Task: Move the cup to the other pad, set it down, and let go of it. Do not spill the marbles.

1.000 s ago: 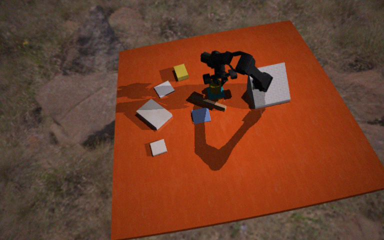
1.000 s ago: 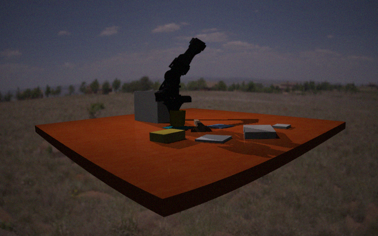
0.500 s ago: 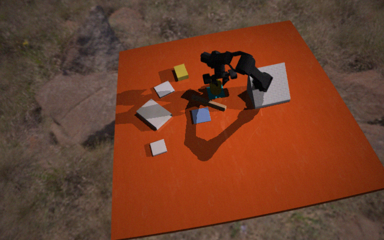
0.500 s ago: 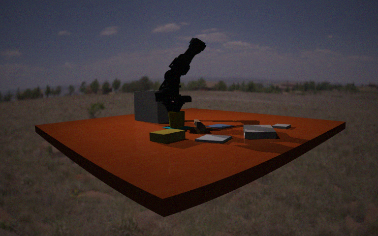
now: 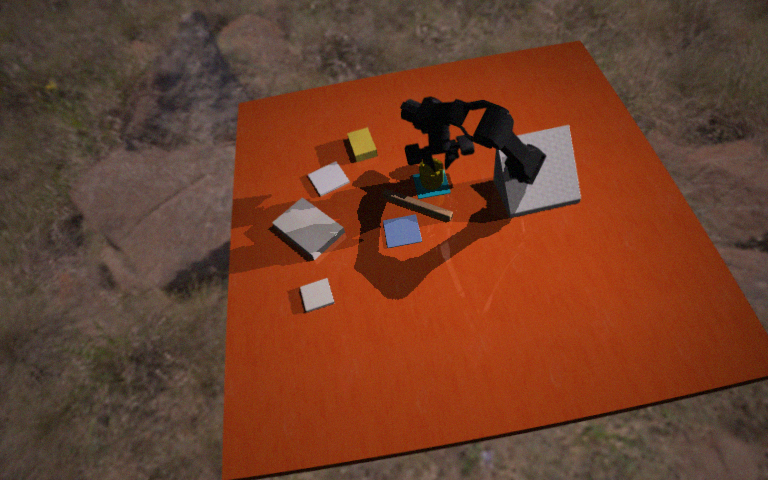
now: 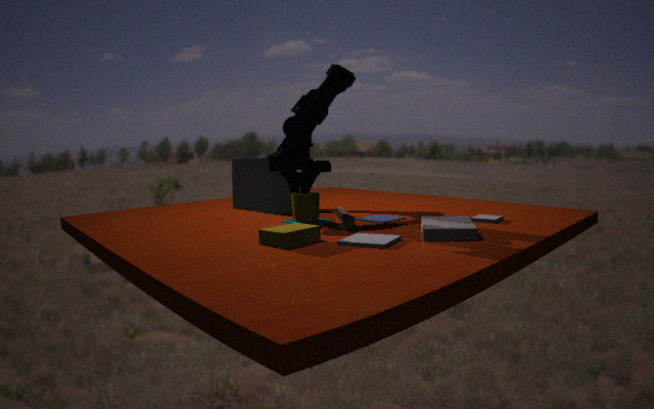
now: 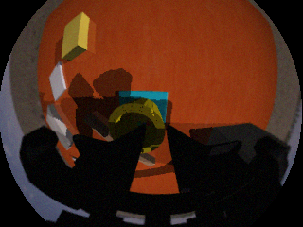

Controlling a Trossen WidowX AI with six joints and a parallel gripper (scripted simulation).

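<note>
Now: the yellow cup 2 cm ahead of my gripper tip and 2 cm below it. From my gripper tip the other things lie so: wooden block: 8 cm ahead, 8 cm to the left, 5 cm below.
</note>
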